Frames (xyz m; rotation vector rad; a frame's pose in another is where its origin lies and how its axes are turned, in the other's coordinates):
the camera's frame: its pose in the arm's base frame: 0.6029 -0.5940 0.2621 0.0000 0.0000 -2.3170
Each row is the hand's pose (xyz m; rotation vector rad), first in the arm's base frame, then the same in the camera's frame.
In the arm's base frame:
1: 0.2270 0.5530 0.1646 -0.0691 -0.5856 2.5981
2: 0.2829 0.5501 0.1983 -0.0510 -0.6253 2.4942
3: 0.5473 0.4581 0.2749 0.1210 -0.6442 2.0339
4: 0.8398 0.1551 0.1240 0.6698 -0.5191 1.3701
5: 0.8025 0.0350 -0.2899 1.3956 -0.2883 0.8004
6: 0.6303 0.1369 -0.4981 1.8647 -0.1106 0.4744
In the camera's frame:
1: -0.5870 -1.0547 -0.0975 -0.4020 0.2354 -1.2918
2: -0.6228 -1.0116 -0.0638 -0.4522 0.2433 -1.3828
3: -0.7348 -0.7551 0.0128 -0.6145 0.1417 -1.8190
4: -0.7109 -0.3346 -0.1381 -0.8911 -0.4858 -2.3556
5: -0.5974 -0.2804 -0.5520 -1.1167 -1.5775 -2.3407
6: -0.5553 -0.4761 -0.7602 1.1056 2.1683 1.8460

